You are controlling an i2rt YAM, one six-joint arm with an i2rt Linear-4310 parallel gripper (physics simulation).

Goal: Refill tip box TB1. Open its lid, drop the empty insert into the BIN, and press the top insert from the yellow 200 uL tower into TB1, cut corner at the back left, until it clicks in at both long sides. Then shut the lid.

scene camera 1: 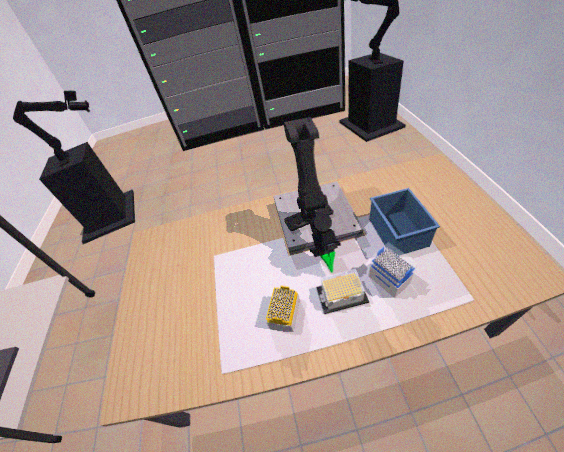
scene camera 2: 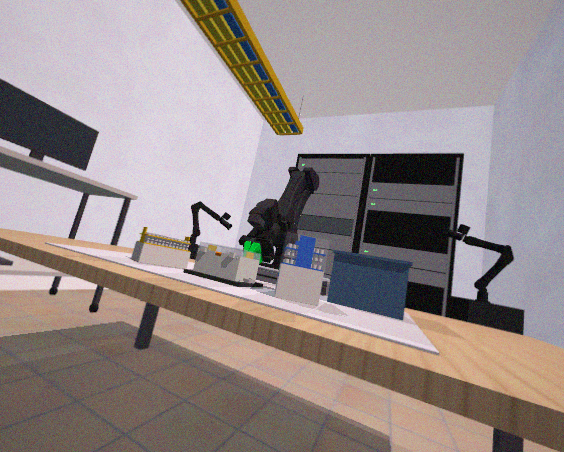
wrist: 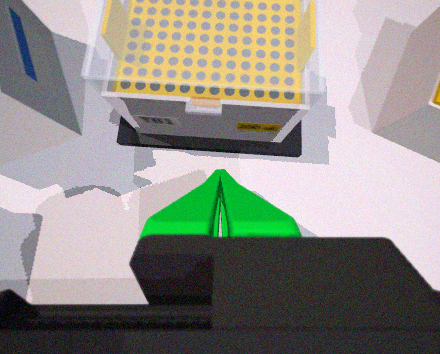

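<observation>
Tip box TB1 [scene camera 1: 344,296] [scene camera 2: 225,264] [wrist: 185,117] stands on a black base with its clear lid closed over a yellow insert [wrist: 205,50]; its latch side faces the gripper in the wrist view. My gripper [scene camera 1: 331,270] [wrist: 220,177] is shut and empty, low beside TB1 on the robot's side, with a gap between the fingertips and the box in the wrist view. In the second scene view the green fingers [scene camera 2: 252,250] show partly behind TB1. The yellow tower [scene camera 1: 282,306] [scene camera 2: 162,249] stands to TB1's left. The blue BIN [scene camera 1: 417,239] [scene camera 2: 367,285] stands at the right.
A blue tower [scene camera 1: 392,269] [scene camera 2: 300,280] stands between TB1 and the BIN, close to TB1's right. The towers and TB1 are on a white mat [scene camera 1: 237,345] on the wooden table [scene camera 1: 160,310]. The robot's grey base plate [scene camera 1: 345,212] is behind the mat.
</observation>
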